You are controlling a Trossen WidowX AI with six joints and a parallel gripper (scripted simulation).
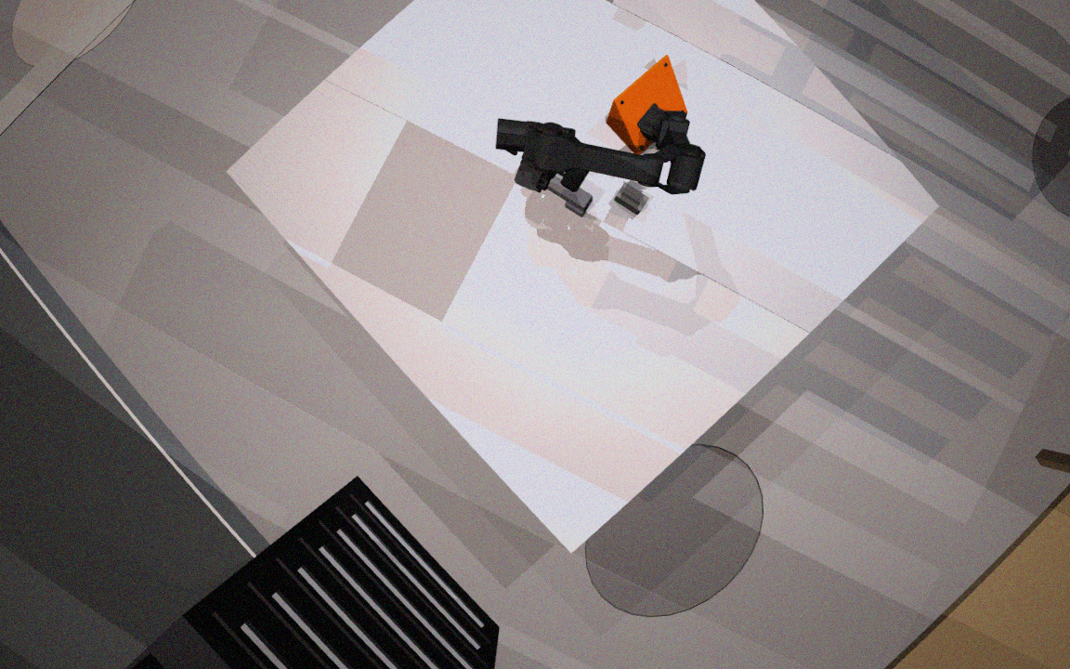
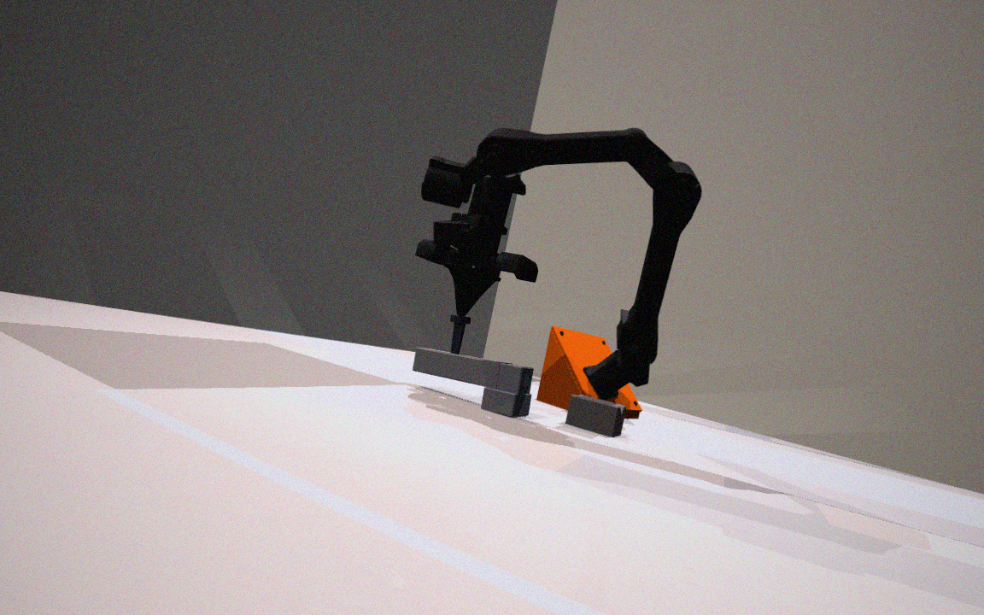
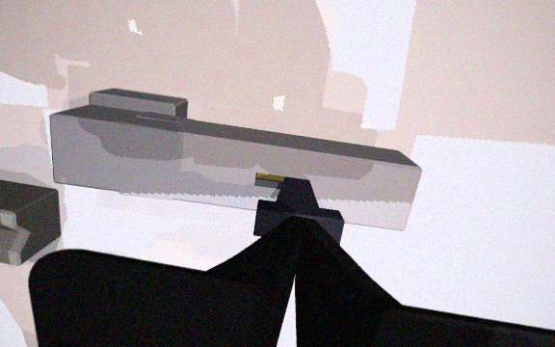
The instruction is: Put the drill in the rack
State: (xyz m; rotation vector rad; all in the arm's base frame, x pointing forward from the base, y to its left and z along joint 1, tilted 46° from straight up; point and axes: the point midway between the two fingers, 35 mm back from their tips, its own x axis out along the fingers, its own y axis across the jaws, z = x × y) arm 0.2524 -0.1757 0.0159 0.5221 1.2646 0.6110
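Now: gripper tip 3 cm above the dark key. Also, from my gripper tip: long grey holder (1 cm behind, 4 cm to the left, 8 cm below); drill (1 cm behind, 6 cm to the left, 7 cm below); grey rack (10 cm behind, 19 cm to the left, 10 cm below).
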